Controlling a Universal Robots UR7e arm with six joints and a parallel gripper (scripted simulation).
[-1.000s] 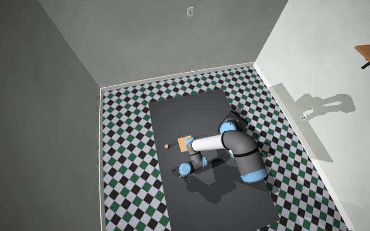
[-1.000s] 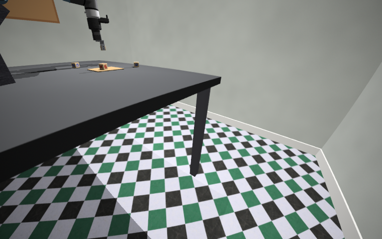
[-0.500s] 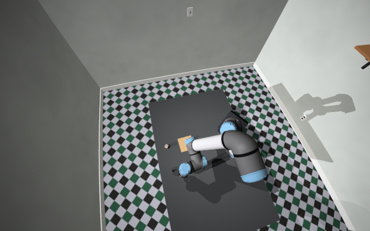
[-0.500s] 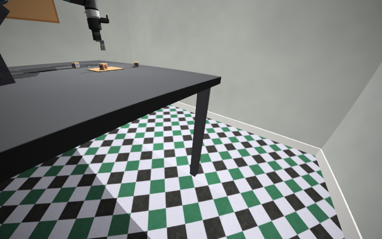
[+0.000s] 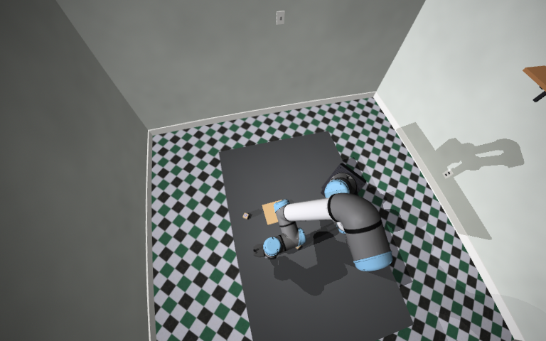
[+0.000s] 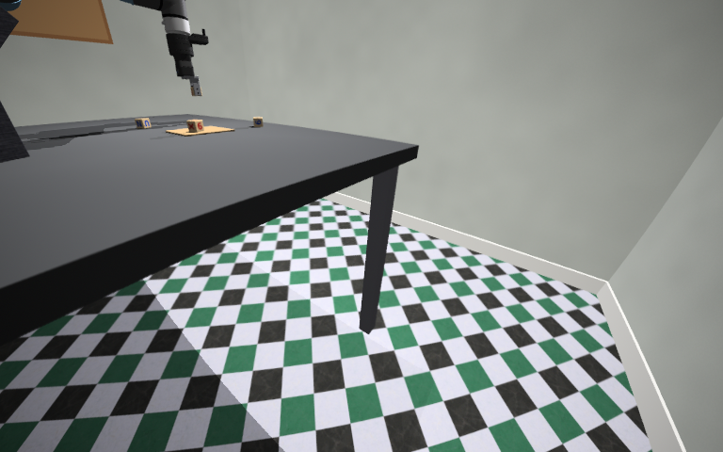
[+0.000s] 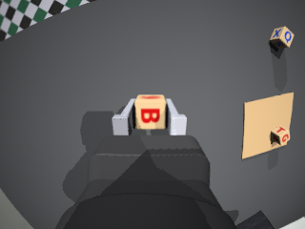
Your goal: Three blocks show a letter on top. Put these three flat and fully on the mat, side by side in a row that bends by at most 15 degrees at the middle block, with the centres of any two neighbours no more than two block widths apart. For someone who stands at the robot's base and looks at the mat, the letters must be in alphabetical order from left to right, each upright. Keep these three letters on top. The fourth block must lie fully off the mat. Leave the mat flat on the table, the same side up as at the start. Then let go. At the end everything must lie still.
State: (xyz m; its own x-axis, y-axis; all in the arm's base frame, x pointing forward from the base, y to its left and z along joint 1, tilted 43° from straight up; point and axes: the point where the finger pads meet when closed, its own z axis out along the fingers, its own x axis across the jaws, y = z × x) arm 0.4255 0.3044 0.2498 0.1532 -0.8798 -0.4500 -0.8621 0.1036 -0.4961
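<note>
The mat lies 2 cm behind my hand, 28 cm to the right of it and 11 cm below it. From my hand the other things lie so: G block 3 cm behind, 31 cm to the right, 10 cm below.
</note>
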